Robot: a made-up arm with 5 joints. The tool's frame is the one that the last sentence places.
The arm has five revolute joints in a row. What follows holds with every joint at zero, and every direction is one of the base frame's.
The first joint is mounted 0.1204 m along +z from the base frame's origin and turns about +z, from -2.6 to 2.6 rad.
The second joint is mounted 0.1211 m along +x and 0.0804 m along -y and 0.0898 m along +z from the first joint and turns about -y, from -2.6 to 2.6 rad.
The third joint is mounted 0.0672 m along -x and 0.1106 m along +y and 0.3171 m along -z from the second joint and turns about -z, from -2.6 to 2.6 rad.
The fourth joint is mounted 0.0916 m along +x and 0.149 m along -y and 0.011 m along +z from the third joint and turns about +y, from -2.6 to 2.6 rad.
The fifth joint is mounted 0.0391 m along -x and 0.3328 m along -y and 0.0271 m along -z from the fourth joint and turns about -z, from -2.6 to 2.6 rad.
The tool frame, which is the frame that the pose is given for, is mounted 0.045 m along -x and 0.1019 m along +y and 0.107 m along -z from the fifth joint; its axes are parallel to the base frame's.
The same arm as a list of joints. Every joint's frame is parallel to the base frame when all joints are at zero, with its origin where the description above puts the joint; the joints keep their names.
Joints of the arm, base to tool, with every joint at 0 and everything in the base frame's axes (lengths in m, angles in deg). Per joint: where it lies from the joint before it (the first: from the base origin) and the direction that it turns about. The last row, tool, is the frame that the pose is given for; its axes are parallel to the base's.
joint 1: offset 0 0 0.1204 axis 0 0 1
joint 2: offset 0.1211 -0.0804 0.0898 axis 0 -1 0
joint 3: offset -0.0672 0.1106 -0.3171 axis 0 0 -1
joint 4: offset 0.0916 -0.149 0.011 axis 0 1 0
joint 5: offset -0.0391 -0.3328 -0.0271 axis 0 0 -1
tool: offset -0.045 0.1019 -0.107
Joint limits (deg, base to tool): -148.97..148.97 -148.97..148.97 -148.97..148.97 -148.97..148.97 -148.97..148.97

